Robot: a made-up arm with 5 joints. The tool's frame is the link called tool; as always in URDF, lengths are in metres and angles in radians. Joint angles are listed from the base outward. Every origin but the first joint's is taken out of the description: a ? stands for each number. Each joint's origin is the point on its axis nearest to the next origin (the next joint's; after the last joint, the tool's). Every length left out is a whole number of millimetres.
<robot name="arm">
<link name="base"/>
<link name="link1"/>
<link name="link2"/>
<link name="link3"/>
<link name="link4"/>
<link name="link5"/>
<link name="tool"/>
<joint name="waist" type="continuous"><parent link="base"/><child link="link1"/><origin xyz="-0.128 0.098 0.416" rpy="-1.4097 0.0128 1.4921"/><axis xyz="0 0 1"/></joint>
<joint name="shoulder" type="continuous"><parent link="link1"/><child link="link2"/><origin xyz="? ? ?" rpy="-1.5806 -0.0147 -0.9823"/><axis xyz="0 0 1"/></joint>
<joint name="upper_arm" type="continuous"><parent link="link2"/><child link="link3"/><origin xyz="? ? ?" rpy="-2.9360 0.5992 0.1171"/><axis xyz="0 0 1"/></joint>
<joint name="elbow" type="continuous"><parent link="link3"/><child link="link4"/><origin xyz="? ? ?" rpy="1.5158 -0.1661 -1.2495"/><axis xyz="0 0 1"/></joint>
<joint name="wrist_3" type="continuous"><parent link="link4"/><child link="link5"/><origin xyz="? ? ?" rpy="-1.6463 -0.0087 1.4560"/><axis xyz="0 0 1"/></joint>
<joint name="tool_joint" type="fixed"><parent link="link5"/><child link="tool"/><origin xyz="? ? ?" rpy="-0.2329 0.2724 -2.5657"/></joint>
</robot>
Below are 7 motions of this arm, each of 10 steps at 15 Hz.
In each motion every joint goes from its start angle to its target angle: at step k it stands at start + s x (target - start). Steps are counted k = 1, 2, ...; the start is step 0. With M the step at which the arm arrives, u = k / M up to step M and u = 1 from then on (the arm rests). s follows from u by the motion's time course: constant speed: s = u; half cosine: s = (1 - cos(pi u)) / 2; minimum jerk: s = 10 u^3 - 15 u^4 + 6 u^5.
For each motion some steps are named. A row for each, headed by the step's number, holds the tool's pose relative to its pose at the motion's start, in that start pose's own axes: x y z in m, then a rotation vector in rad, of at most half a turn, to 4 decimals.
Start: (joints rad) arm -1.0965 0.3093 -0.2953 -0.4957 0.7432
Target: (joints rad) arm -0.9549 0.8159 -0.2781 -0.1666 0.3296
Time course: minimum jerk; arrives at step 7
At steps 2, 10:
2: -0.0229 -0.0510 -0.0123 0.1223 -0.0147 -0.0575
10: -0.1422 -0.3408 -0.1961 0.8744 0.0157 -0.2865

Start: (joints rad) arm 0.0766 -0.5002 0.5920 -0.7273 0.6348
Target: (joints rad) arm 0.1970 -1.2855 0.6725 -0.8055 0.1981
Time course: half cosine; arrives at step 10
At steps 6, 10:
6: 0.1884 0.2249 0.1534 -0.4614 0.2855 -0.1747
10: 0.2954 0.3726 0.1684 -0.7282 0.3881 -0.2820

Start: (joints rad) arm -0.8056 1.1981 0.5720 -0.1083 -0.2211
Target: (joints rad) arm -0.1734 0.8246 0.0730 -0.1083 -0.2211
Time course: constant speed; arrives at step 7
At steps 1, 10:
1: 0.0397 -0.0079 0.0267 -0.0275 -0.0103 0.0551
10: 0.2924 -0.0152 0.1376 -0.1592 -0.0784 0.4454

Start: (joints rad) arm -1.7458 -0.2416 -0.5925 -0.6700 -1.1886
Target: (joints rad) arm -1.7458 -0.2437 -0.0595 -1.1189 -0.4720
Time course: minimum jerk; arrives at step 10
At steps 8, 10:
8: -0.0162 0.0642 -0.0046 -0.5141 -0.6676 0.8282
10: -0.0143 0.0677 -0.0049 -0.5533 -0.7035 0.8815

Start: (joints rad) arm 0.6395 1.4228 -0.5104 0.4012 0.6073
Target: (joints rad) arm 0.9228 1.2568 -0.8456 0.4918 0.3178
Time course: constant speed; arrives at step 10
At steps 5, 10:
5: 0.0554 -0.0961 0.0164 0.1460 0.0611 -0.0735
10: 0.1121 -0.1951 0.0160 0.2922 0.1393 -0.1421

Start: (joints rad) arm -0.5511 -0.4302 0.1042 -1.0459 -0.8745
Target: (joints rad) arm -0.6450 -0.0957 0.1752 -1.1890 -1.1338
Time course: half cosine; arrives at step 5
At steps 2, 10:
2: 0.0154 -0.0161 -0.0146 0.0499 0.0667 -0.1330
10: 0.0309 -0.0455 -0.0475 0.1343 0.1898 -0.3955

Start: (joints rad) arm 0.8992 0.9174 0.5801 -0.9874 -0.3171
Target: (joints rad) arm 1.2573 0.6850 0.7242 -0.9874 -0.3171
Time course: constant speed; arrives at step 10
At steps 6, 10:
6: 0.1304 -0.0091 0.0223 -0.1379 -0.1107 0.2726
10: 0.2021 0.0037 0.0395 -0.2305 -0.2048 0.4416

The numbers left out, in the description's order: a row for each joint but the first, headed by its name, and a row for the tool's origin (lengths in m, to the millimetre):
shoulder: 0.095 -0.230 0.000
upper_arm: -0.123 -0.228 0.000
elbow: 0.269 0.244 0.000
wrist_3: -0.271 0.331 0.000
tool: -0.010 0.020 0.000

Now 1 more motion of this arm.
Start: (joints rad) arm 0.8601 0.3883 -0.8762 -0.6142 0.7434
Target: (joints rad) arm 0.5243 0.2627 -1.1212 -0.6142 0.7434
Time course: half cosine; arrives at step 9
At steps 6, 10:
6: -0.0189 0.2110 -0.0250 -0.2016 -0.0673 -0.1949
10: -0.0167 0.2771 -0.0445 -0.2714 -0.0914 -0.2533

